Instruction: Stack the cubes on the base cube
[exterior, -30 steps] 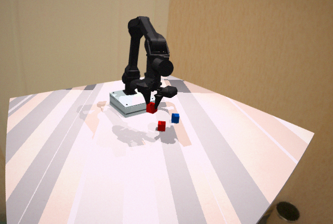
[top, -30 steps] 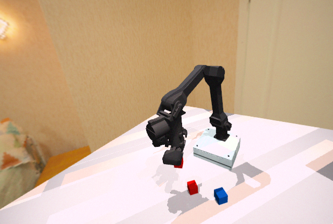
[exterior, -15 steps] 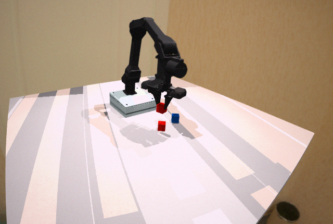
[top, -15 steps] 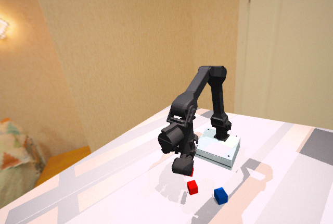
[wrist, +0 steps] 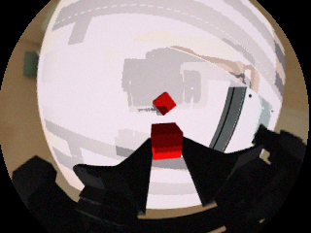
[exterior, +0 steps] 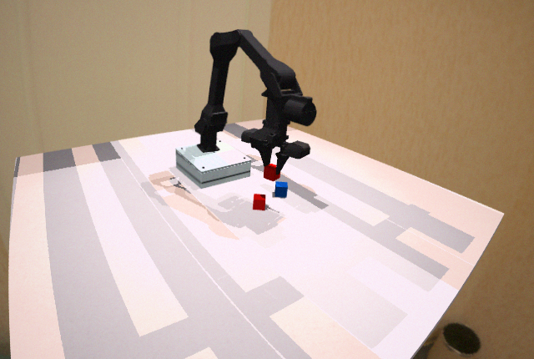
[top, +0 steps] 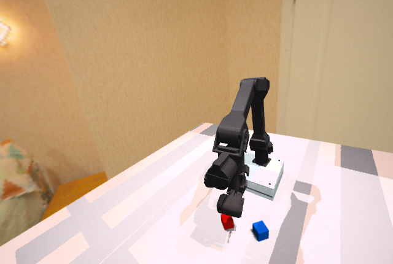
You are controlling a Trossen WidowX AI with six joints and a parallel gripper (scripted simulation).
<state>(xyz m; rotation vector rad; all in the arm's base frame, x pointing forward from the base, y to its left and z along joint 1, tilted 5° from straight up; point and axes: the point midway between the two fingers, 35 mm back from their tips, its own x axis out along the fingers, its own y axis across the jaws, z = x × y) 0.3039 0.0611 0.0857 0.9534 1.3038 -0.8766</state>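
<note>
Now: gripper tip 80 mm above the blue cube, 60 mm to the right of it and 30 mm past it. The rest, counted from my gripper tip: red cube (right at my gripper tip).
</note>
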